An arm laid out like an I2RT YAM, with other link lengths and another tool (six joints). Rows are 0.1 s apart.
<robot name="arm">
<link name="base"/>
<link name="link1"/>
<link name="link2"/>
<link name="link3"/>
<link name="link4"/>
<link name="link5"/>
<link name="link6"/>
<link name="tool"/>
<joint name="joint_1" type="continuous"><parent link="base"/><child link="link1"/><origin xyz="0 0 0.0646" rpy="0 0 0"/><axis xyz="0 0 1"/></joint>
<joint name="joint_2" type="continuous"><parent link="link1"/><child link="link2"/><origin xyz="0.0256 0.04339 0.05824" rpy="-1.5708 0 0"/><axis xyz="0 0 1"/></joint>
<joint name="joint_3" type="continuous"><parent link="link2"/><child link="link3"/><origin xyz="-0.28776 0 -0.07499" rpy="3.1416 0 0"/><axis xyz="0 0 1"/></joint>
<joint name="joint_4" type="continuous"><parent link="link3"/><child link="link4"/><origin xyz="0.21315 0.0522 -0.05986" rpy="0 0 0"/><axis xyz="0 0 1"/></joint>
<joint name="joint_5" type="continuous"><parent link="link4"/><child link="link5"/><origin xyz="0.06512 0.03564 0.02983" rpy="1.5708 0 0"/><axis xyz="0 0 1"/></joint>
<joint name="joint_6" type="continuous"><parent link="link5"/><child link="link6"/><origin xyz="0.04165 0 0.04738" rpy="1.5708 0 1.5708"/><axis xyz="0 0 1"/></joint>
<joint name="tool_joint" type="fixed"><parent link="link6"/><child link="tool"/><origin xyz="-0.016 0.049 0.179" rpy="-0.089 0 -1.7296"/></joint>
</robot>
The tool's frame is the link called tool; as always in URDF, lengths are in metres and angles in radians. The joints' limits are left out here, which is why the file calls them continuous.
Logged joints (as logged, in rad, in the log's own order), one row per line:
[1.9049, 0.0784, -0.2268, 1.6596, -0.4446, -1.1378]
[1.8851, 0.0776, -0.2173, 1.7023, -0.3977, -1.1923]
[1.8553, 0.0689, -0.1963, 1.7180, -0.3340, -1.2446]
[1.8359, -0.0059, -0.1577, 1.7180, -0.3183, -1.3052]
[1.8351, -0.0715, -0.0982, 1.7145, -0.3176, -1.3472]
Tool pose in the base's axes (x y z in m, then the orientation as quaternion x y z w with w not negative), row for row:
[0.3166, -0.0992, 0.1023, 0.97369, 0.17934, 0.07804, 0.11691]
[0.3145, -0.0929, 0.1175, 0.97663, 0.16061, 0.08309, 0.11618]
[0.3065, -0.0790, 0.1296, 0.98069, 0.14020, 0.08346, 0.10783]
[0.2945, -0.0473, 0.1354, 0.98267, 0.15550, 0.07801, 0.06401]
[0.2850, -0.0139, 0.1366, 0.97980, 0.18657, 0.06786, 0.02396]
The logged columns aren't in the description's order. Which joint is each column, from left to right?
Columns, left to right: joint_2, joint_5, joint_1, joint_3, joint_6, joint_4.
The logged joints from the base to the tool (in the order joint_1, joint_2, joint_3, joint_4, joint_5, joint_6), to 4 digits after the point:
[-0.2268, 1.9049, 1.6596, -1.1378, 0.0784, -0.4446]
[-0.2173, 1.8851, 1.7023, -1.1923, 0.0776, -0.3977]
[-0.1963, 1.8553, 1.7180, -1.2446, 0.0689, -0.3340]
[-0.1577, 1.8359, 1.7180, -1.3052, -0.0059, -0.3183]
[-0.0982, 1.8351, 1.7145, -1.3472, -0.0715, -0.3176]

